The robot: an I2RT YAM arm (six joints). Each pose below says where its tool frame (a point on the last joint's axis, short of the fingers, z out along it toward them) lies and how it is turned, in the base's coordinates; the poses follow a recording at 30 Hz.
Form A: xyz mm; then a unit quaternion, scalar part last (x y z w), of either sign.
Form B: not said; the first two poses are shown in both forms.
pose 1, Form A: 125.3, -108.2, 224.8, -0.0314, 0.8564, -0.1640, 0.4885
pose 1, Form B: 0.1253, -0.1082, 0.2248, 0.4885, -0.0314, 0.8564, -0.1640
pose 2, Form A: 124.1, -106.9, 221.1, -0.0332, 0.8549, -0.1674, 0.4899
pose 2, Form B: 0.1241, -0.1069, 0.2211, 0.4899, -0.0332, 0.8549, -0.1674
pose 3, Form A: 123.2, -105.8, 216.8, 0.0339, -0.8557, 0.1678, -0.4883
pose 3, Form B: 0.1232, -0.1058, 0.2168, 0.4883, -0.0339, 0.8557, -0.1678
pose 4, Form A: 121.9, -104.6, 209.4, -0.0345, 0.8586, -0.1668, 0.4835
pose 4, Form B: 0.1219, -0.1046, 0.2094, 0.4835, -0.0345, 0.8586, -0.1668
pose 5, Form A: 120.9, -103.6, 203.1, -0.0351, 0.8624, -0.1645, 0.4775
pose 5, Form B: 0.1209, -0.1036, 0.2031, 0.4775, -0.0351, 0.8624, -0.1645
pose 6, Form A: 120.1, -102.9, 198.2, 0.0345, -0.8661, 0.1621, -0.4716
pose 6, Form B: 0.1201, -0.1029, 0.1982, 0.4716, -0.0345, 0.8661, -0.1621
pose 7, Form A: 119.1, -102.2, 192.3, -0.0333, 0.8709, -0.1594, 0.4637
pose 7, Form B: 0.1191, -0.1022, 0.1923, 0.4637, -0.0333, 0.8709, -0.1594
